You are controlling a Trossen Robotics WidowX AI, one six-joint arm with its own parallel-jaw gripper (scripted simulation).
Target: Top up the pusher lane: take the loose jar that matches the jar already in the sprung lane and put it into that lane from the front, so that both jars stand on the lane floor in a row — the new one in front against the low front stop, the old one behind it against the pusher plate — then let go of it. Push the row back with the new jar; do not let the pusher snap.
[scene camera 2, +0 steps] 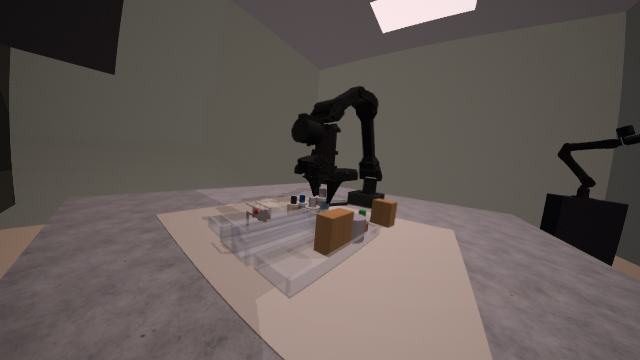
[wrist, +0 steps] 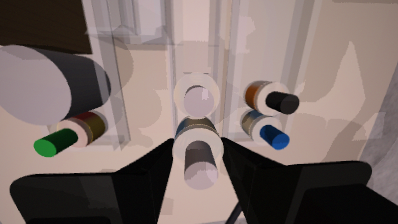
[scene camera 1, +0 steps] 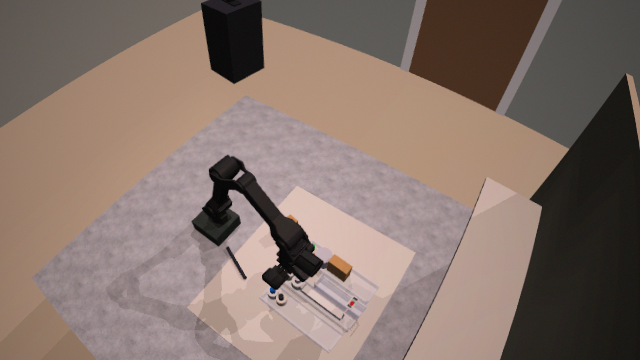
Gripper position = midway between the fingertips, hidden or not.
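Observation:
Gripper visible in scene camera 2, scene camera 1 and the wrist view: the gripper (scene camera 2: 321,201), the gripper (scene camera 1: 288,272), the gripper (wrist: 197,142). The wrist view also shows a pale-capped jar (wrist: 196,95).

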